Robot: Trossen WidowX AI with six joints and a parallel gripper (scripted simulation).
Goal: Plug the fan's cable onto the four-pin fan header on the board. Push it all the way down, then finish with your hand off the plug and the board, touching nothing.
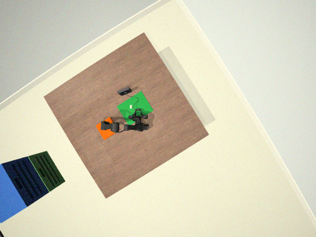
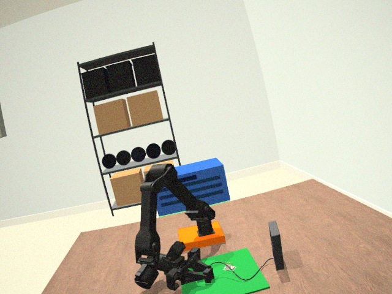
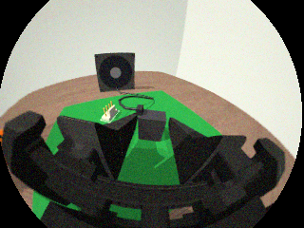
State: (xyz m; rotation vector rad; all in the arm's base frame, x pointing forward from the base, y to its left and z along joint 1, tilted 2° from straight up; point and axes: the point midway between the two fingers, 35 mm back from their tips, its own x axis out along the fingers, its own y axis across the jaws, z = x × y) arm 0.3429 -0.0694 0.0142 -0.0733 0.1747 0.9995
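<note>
Right now the fan plug is 10 mm behind my gripper tip and 10 mm below it. Also, from my gripper tip: green board 30 mm behind, 30 mm to the left, 40 mm below; fan header 50 mm behind, 70 mm to the left, 30 mm below; dark fan 10 mm behind, 210 mm to the left, 30 mm above.
</note>
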